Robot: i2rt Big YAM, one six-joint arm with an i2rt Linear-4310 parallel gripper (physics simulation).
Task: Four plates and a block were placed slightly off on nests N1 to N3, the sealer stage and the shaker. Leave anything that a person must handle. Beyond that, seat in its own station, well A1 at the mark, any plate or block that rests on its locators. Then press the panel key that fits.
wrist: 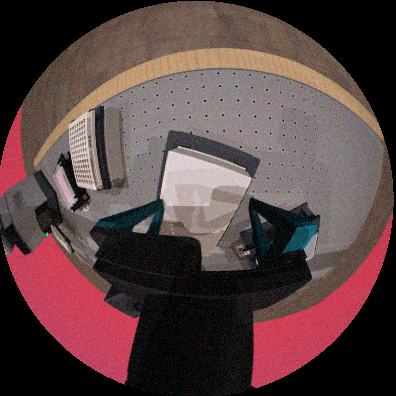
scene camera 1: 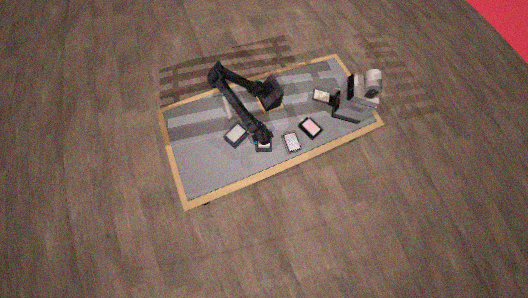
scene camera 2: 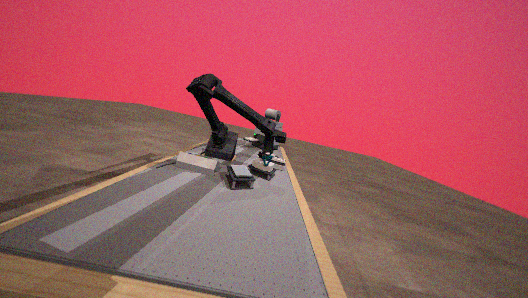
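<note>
My gripper (scene camera 1: 263, 138) (scene camera 2: 267, 158) (wrist: 205, 202) is open, its teal fingers to either side of a plain white plate (scene camera 1: 264, 145) (wrist: 187, 175). The plate sits on a dark nest (wrist: 186, 138); its seating on the locators is not clear. A white plate with many wells (scene camera 1: 291, 142) (wrist: 81, 152) is on a grey-and-black station. A pink-topped plate (scene camera 1: 310, 127) (wrist: 64, 186) sits in a black frame. A pale plate or block (scene camera 1: 236, 134) (scene camera 2: 241, 171) is on another dark nest, partly behind a finger in the wrist view. A cream plate (scene camera 1: 321, 95) (wrist: 62, 237) lies near the dark machine.
The dark machine (scene camera 1: 348, 111) (wrist: 29, 212) with a green light stands at the bench's far end, near a pale cylinder (scene camera 1: 373, 80) (scene camera 2: 272, 114). A pale sloped box (scene camera 1: 227, 108) (scene camera 2: 197, 162) lies near the arm base (scene camera 1: 271, 94) (scene camera 2: 221, 146). Wooden edging (scene camera 1: 270, 172) (wrist: 220, 57) borders the bench.
</note>
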